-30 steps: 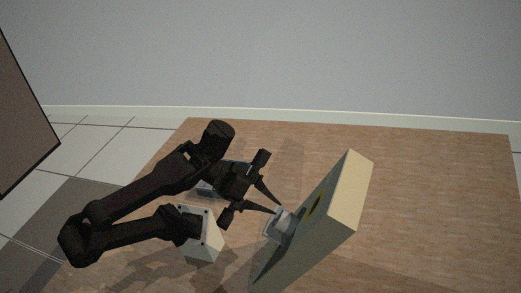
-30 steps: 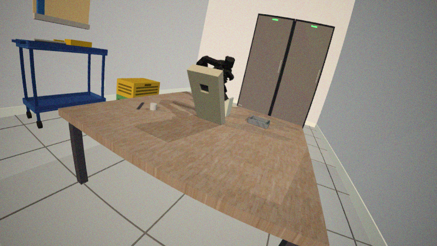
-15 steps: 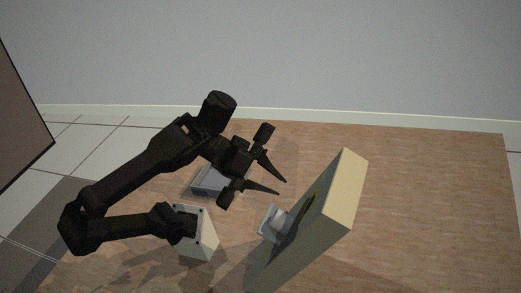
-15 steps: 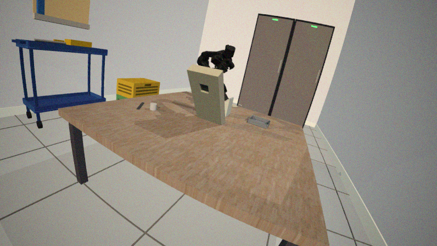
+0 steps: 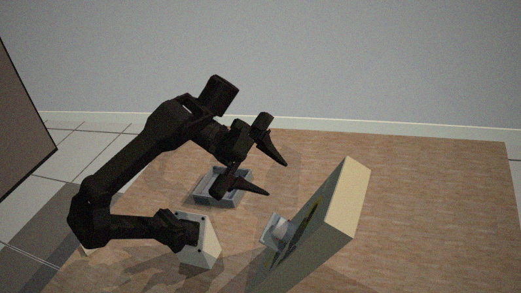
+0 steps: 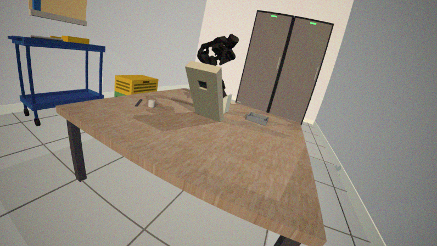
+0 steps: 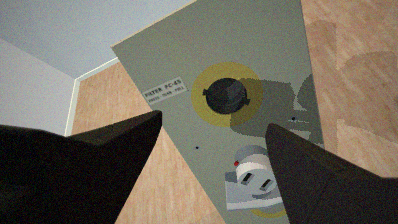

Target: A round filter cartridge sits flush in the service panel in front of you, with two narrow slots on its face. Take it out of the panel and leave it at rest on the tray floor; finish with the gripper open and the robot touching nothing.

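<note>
Now: the round filter cartridge 14 cm below my gripper tip and 2 cm behind it. The rest, counted from my gripper tip: tray 36 cm behind, 32 cm below, 28 cm to the left; service panel 16 cm below, 3 cm ahead.
</note>
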